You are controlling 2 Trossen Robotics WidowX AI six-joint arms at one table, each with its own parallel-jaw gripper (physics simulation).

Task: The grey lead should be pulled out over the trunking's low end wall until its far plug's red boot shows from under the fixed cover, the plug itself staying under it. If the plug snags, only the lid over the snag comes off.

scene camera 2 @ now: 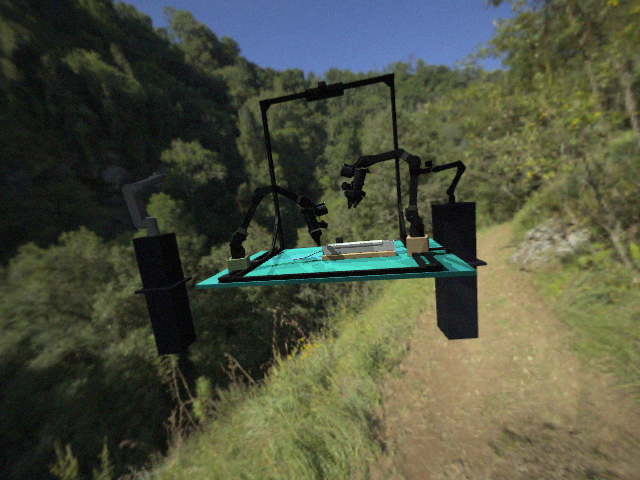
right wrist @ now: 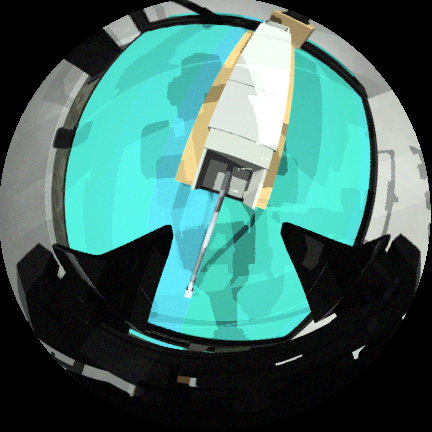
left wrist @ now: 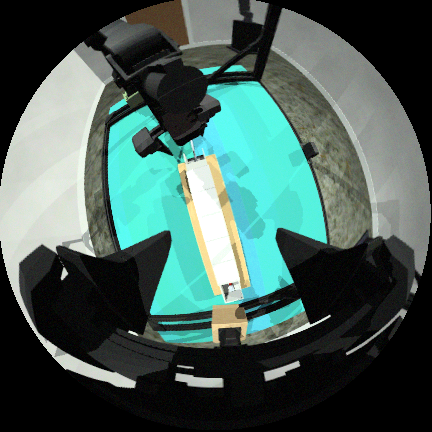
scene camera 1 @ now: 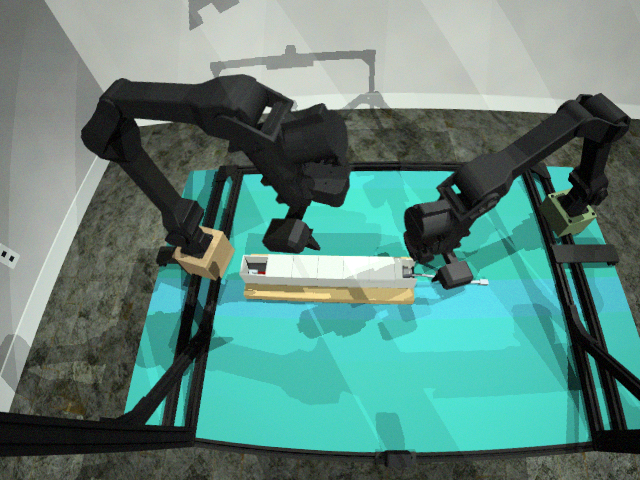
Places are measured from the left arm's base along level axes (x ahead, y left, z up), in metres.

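Where they show: left gripper, between the fingertips: point(scene camera 2: 351, 208) point(left wrist: 224, 235) point(scene camera 1: 326, 227); right gripper, between the fingertips: point(scene camera 2: 318, 245) point(right wrist: 228, 229) point(left wrist: 186, 144) point(scene camera 1: 425, 263); left arm's base, origin of its link: point(scene camera 2: 417, 236) point(left wrist: 229, 333) point(scene camera 1: 196, 244); right arm's base, origin of its link: point(scene camera 2: 238, 257) point(left wrist: 132, 89) point(scene camera 1: 572, 205).
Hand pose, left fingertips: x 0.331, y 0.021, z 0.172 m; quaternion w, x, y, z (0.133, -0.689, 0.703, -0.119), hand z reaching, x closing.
Things, the pixels of their top centre, and the offset from my left fingertips. "*": a spot on its surface instead. Level surfaces: height alone.
- grey lead, a spot on its surface: point(right wrist: 207, 235) point(left wrist: 191, 142) * 0.070 m left, 0.217 m ahead, 0.228 m down
- white free end, a spot on its surface: point(right wrist: 188, 292) point(scene camera 1: 482, 281) * 0.101 m left, 0.338 m ahead, 0.257 m down
- teal table, height of its surface: 0.266 m down
The white trunking point(scene camera 1: 330, 268) point(scene camera 2: 358, 246) point(left wrist: 210, 220) point(right wrist: 250, 105) lies with its lids in a closed row. The grey lead point(left wrist: 193, 147) point(right wrist: 207, 235) comes out over its low end wall, at the right in scene camera 1, to a white free end point(scene camera 1: 483, 282) point(right wrist: 188, 292). Something red point(scene camera 1: 262, 272) point(left wrist: 230, 284) shows in the opposite open end; its details are too small to tell. My right gripper point(scene camera 1: 436, 279) point(scene camera 2: 317, 241) point(right wrist: 228, 229) is open and empty, low above the lead just outside that wall. My left gripper point(scene camera 1: 310, 245) point(scene camera 2: 354, 204) point(left wrist: 224, 235) is open and empty, high above the trunking's other half.
Tan strips point(scene camera 1: 330, 297) point(right wrist: 195, 150) run along both sides of the trunking. A tan block point(scene camera 1: 219, 253) point(left wrist: 229, 315) under my left arm's base stands close beyond its open end. A green block point(scene camera 1: 568, 214) bears my right arm. Dark frame rails point(scene camera 1: 204, 310) border the teal table point(scene camera 1: 413, 413).
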